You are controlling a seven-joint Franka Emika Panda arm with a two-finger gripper.
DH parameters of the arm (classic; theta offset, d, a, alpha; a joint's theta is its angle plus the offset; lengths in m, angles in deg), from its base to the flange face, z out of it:
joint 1: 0 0.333 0 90
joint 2: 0 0 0 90
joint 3: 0 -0.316 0.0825 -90
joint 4: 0 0 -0.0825 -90
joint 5: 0 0.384 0 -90
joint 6: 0 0 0.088 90
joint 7: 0 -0.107 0 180
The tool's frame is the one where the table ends.
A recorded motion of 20 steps. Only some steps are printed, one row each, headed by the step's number.
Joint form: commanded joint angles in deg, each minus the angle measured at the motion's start. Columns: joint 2, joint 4, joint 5, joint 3, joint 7, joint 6, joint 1.
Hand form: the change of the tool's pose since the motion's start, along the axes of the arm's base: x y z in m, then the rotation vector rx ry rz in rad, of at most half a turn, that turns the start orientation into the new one. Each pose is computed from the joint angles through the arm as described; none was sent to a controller.
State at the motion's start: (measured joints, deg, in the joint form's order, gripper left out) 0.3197 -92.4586 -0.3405 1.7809 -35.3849 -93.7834 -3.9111
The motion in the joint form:
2: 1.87 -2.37 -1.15 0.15 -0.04 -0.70 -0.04
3: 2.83 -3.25 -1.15 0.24 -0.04 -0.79 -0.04
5: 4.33 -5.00 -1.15 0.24 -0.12 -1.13 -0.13
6: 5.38 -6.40 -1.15 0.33 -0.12 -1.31 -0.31
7: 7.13 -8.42 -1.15 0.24 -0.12 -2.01 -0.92
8: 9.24 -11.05 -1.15 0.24 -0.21 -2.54 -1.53
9: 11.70 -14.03 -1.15 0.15 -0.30 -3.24 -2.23
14: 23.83 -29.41 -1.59 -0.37 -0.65 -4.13 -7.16
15: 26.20 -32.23 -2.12 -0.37 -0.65 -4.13 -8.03
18: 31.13 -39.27 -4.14 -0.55 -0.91 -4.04 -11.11
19: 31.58 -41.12 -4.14 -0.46 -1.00 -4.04 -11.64
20: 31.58 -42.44 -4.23 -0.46 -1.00 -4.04 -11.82
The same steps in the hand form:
2: -0.0098 -0.0032 -0.0006 -0.0192 -0.0016 -0.0030
3: -0.0150 -0.0036 0.0014 -0.0188 -0.0045 -0.0045
5: -0.0230 -0.0039 0.0014 -0.0180 -0.0062 -0.0073
6: -0.0291 -0.0059 -0.0003 -0.0169 -0.0033 -0.0118
7: -0.0385 -0.0098 0.0000 -0.0168 -0.0107 -0.0205
8: -0.0506 -0.0141 -0.0023 -0.0155 -0.0110 -0.0323
9: -0.0644 -0.0177 -0.0046 -0.0147 -0.0142 -0.0440
14: -0.1408 -0.0406 -0.0346 -0.0133 0.0277 -0.1237
15: -0.1561 -0.0446 -0.0409 -0.0200 0.0368 -0.1372
18: -0.1919 -0.0589 -0.0654 -0.0461 0.0813 -0.1857
19: -0.1979 -0.0614 -0.0777 -0.0401 0.1053 -0.1967
20: -0.2008 -0.0617 -0.0886 -0.0371 0.1283 -0.1985

